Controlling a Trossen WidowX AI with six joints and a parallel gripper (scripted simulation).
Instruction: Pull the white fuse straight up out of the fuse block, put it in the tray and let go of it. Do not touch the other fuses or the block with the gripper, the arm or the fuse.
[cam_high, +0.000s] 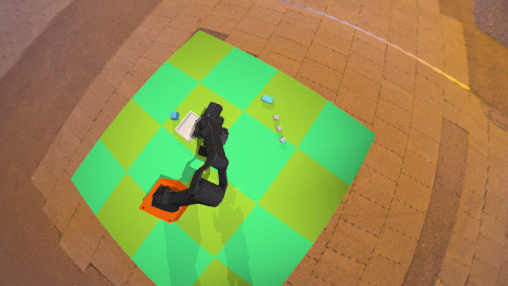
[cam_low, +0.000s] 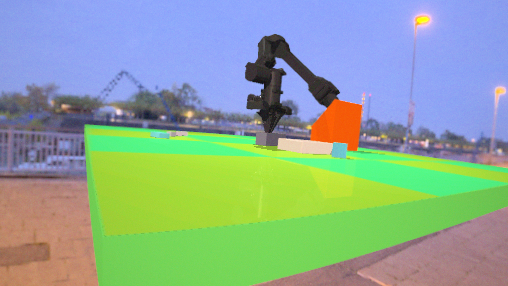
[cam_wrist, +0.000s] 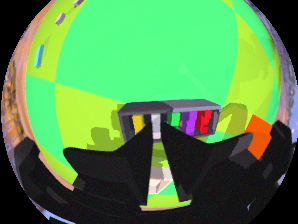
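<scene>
Right now the tray is 2 cm behind my gripper tip, 17 cm to the left of it and 3 cm below it. The rest, counted from my gripper tip: white fuse 1 cm below; small cyan cube 3 cm behind, 28 cm to the left, 2 cm below.
</scene>
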